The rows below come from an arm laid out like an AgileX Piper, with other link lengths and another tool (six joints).
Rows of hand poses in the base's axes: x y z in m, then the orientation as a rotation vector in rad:
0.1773, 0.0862, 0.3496, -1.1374, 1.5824, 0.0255
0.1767, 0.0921, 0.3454, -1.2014, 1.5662, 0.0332
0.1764, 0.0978, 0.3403, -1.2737, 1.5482, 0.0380
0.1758, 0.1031, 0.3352, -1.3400, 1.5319, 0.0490
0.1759, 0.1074, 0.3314, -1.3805, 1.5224, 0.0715
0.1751, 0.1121, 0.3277, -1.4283, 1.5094, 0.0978
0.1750, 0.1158, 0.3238, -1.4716, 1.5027, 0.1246
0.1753, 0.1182, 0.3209, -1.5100, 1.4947, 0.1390
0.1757, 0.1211, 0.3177, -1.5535, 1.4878, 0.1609
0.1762, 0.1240, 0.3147, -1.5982, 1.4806, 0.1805
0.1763, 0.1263, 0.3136, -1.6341, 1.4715, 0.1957
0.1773, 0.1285, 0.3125, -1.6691, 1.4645, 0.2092
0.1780, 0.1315, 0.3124, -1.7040, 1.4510, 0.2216
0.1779, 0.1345, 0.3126, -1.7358, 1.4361, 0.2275
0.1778, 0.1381, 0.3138, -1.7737, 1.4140, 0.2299
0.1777, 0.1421, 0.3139, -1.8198, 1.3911, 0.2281
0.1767, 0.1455, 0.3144, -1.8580, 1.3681, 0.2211
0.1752, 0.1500, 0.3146, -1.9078, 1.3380, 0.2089
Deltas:
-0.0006, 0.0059, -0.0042, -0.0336, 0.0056, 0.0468
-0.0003, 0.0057, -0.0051, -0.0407, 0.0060, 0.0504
-0.0006, 0.0053, -0.0051, -0.0344, 0.0097, 0.0486
0.0001, 0.0043, -0.0038, -0.0131, 0.0143, 0.0362
-0.0008, 0.0047, -0.0037, -0.0155, 0.0160, 0.0431
-0.0001, 0.0037, -0.0039, -0.0147, 0.0201, 0.0375
0.0003, 0.0024, -0.0029, -0.0172, 0.0117, 0.0302
0.0004, 0.0029, -0.0032, -0.0178, 0.0181, 0.0351
0.0005, 0.0029, -0.0030, -0.0200, 0.0173, 0.0347
0.0001, 0.0023, -0.0011, -0.0153, 0.0117, 0.0290
0.0010, 0.0022, -0.0011, -0.0165, 0.0120, 0.0267
0.0007, 0.0030, -0.0001, -0.0146, 0.0075, 0.0293
-0.0001, 0.0030, 0.0002, -0.0148, 0.0023, 0.0260
-0.0001, 0.0036, 0.0012, -0.0181, -0.0023, 0.0314
-0.0001, 0.0040, 0.0001, -0.0258, -0.0028, 0.0343
-0.0010, 0.0034, 0.0005, -0.0223, -0.0076, 0.0286
-0.0015, 0.0045, 0.0002, -0.0307, -0.0112, 0.0362

